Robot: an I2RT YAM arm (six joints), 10 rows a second.
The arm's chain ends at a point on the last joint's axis. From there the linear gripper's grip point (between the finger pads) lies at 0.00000 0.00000 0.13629 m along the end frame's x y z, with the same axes.
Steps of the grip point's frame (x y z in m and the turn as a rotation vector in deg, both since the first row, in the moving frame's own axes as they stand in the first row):
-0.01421 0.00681 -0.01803 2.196 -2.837 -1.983
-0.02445 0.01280 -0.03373 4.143 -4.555 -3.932
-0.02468 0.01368 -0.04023 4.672 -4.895 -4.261
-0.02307 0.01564 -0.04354 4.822 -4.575 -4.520
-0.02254 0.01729 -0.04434 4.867 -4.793 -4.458
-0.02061 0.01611 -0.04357 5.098 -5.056 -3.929
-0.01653 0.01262 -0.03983 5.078 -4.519 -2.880
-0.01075 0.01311 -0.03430 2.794 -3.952 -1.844
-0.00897 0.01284 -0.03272 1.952 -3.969 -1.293
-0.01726 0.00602 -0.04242 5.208 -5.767 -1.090
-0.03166 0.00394 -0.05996 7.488 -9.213 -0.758
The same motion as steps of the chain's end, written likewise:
-0.00738 0.01191 -0.01776 2.196 -2.837 -1.983
-0.01331 0.02226 -0.03294 4.143 -4.555 -3.932
-0.01266 0.02433 -0.03928 4.672 -4.895 -4.261
-0.01177 0.02664 -0.04262 4.822 -4.575 -4.520
-0.01073 0.02839 -0.04337 4.867 -4.793 -4.458
-0.00821 0.02778 -0.04250 5.098 -5.056 -3.929
-0.00551 0.02440 -0.03887 5.078 -4.519 -2.880
-0.00126 0.01960 -0.03381 2.794 -3.952 -1.844
0.00051 0.01737 -0.03231 1.952 -3.969 -1.293
-0.00347 0.01824 -0.04117 5.208 -5.767 -1.090
-0.00978 0.02148 -0.05704 7.488 -9.213 -0.758

